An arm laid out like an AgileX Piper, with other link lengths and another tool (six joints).
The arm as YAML. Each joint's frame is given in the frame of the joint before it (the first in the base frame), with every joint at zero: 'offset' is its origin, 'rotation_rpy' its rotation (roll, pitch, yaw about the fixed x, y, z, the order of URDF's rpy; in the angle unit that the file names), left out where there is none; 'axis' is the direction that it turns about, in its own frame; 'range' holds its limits. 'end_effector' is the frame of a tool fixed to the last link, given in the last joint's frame.
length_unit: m
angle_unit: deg
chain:
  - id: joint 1
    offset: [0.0, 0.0, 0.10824]
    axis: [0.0, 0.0, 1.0]
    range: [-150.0, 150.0]
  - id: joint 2
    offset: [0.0, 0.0, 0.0]
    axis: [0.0, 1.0, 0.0]
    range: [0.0, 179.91]
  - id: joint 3
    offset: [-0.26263, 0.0, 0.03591]
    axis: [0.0, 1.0, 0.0]
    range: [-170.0, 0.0]
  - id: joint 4
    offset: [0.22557, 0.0, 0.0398]
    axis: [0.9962, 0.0, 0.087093]
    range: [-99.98, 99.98]
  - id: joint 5
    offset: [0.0, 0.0, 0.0]
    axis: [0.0, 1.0, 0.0]
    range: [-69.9, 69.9]
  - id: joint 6
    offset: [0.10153, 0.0, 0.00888]
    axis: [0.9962, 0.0, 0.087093]
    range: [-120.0, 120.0]
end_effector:
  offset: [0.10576, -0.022, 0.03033]
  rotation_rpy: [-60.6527, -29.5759, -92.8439]
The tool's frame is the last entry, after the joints.
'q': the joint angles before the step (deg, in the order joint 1, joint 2, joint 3, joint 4, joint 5, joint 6). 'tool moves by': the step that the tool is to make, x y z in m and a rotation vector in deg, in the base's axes. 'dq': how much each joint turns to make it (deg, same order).
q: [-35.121 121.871 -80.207 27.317 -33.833 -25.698]
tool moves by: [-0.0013 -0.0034 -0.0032 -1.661 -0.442 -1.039]
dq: [-0.004 1.514 -0.130 -0.123 -3.085 -0.156]
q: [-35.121 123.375 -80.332 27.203 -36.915 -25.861]
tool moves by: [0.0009 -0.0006 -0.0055 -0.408 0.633 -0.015]
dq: [-0.002 0.852 0.003 -0.360 -0.712 -0.224]
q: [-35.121 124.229 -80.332 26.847 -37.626 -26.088]
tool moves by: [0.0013 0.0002 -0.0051 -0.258 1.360 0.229]
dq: [0.001 0.477 0.015 -0.113 0.218 -1.010]
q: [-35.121 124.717 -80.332 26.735 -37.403 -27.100]
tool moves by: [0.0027 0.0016 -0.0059 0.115 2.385 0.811]
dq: [-0.001 0.095 -0.006 -0.116 1.640 -1.728]
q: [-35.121 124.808 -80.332 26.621 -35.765 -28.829]
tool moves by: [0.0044 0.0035 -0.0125 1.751 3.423 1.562]
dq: [0.001 -0.004 -0.025 0.004 3.817 -1.699]
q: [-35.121 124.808 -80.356 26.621 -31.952 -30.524]
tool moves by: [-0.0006 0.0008 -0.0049 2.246 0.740 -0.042]
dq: [0.008 -0.482 -0.095 1.777 2.588 -0.757]
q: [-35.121 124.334 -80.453 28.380 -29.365 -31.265]
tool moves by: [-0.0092 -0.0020 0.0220 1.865 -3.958 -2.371]
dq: [0.003 -3.014 0.004 4.584 0.941 -0.139]
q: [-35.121 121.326 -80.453 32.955 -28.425 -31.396]
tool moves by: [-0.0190 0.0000 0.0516 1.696 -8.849 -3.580]
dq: [-0.001 -6.273 -0.013 6.661 0.303 0.818]
